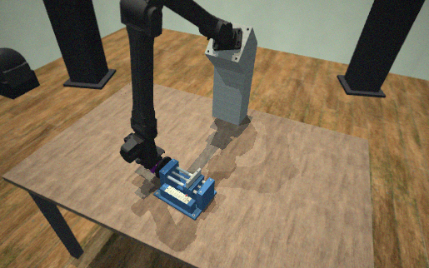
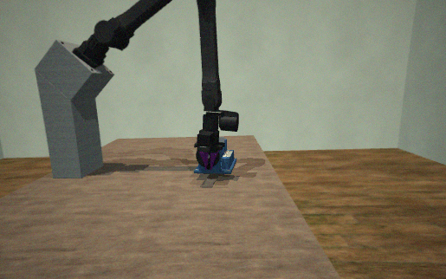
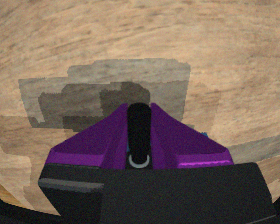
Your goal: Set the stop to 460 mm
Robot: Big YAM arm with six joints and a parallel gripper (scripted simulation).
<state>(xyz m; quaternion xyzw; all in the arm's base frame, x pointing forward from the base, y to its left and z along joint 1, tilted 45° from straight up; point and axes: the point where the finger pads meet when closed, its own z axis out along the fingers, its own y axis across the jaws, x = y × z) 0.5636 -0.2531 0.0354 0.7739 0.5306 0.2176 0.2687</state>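
My gripper is now 10 mm short of the black handwheel, 30 mm to the right of it and 10 mm below it. Also, from my hand: dark handle (10 mm ahead, 10 mm to the left); then stop fixture (90 mm ahead, 170 mm to the left, 50 mm above).
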